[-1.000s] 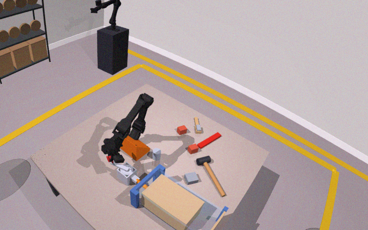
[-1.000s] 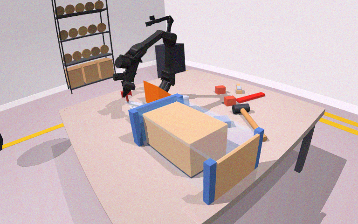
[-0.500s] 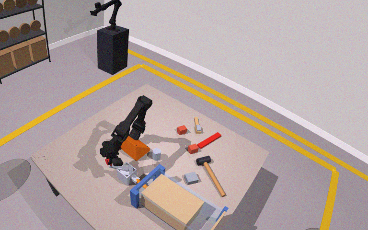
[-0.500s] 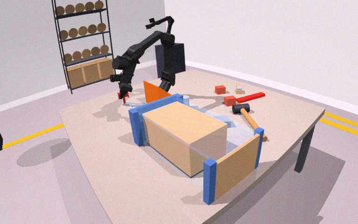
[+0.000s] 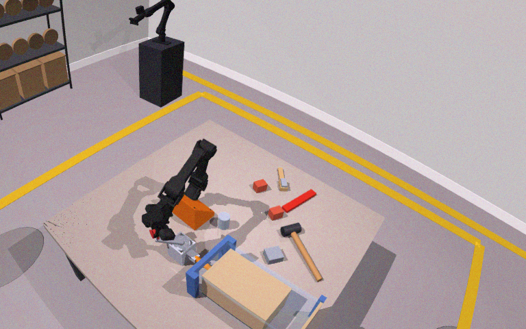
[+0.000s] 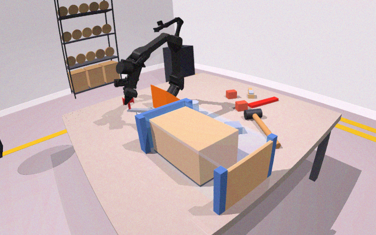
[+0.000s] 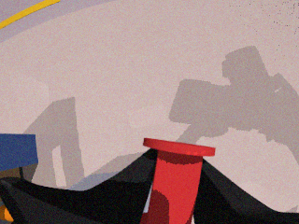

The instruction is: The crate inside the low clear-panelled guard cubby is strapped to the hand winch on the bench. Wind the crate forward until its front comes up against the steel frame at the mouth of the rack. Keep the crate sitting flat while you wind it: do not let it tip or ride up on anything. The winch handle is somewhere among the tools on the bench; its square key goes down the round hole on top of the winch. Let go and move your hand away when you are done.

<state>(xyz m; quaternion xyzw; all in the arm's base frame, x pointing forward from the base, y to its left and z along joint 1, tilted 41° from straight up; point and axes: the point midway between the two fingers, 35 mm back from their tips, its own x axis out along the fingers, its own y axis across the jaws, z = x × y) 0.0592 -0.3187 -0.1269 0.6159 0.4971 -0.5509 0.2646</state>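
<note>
My gripper tip is 40 mm short of the winch handle, 40 mm to the right of it and 30 mm above it. The rest, counted from my gripper tip: red knob (10 mm ahead, 20 mm to the left); then grey hand winch (80 mm ahead, 60 mm to the left, 100 mm below); then blue steel frame (250 mm ahead, 60 mm to the left, 30 mm below).
</note>
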